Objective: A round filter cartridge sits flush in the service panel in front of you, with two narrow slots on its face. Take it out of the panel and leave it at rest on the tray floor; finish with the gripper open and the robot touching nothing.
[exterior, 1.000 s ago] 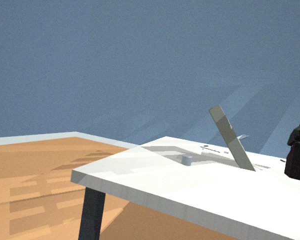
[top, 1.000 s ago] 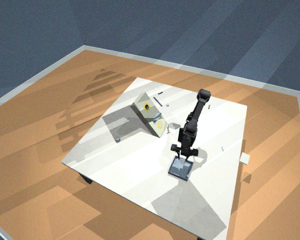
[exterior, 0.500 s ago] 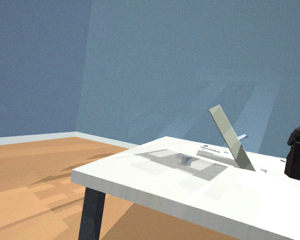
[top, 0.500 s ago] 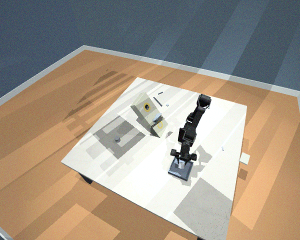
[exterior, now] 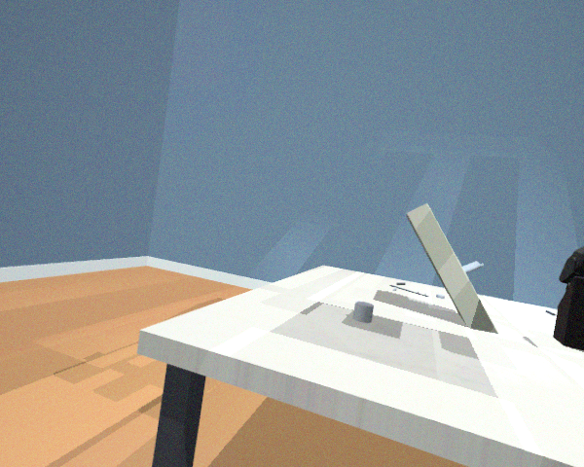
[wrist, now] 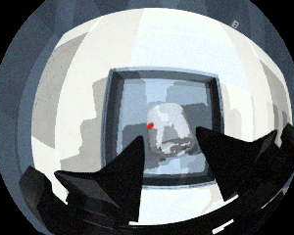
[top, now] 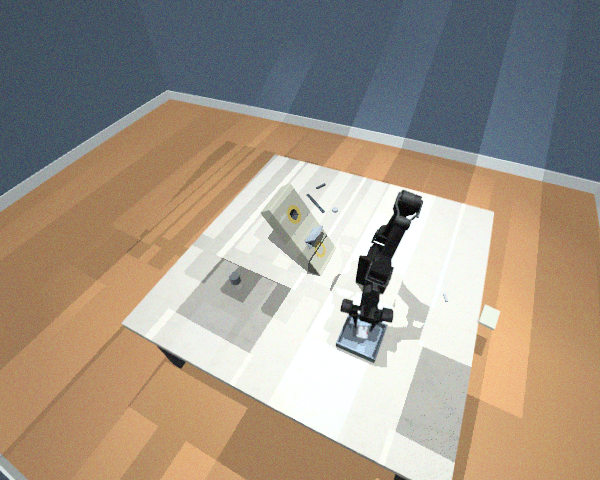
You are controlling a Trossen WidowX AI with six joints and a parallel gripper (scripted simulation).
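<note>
Now: the round pale grey filter cartridge 1 cm below my gripper tip. From my gripper tip the other things lie so: service panel: 42 cm ahead, 21 cm to the right, 10 cm above; blue-grey tray: 4 cm below, 1 cm to the left.
</note>
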